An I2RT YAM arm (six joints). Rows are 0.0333 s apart.
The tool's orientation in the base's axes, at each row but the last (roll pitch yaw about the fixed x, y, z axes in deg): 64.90 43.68 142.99; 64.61 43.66 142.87; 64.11 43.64 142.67; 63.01 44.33 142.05; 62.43 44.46 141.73
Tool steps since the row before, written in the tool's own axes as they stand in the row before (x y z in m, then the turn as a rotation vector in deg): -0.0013 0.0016 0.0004 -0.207 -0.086 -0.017; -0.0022 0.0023 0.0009 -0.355 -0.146 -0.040; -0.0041 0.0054 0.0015 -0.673 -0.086 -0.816; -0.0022 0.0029 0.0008 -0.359 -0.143 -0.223; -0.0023 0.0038 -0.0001 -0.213 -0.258 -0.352
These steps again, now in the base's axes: -0.0003 -0.0001 0.0021 0.179 -0.109 0.081; -0.0002 -0.0001 0.0033 0.303 -0.196 0.137; -0.0013 -0.0003 0.0068 0.203 -1.031 0.151; -0.0008 -0.0002 0.0036 0.246 -0.362 0.087; -0.0017 -0.0010 0.0040 0.215 -0.415 -0.130
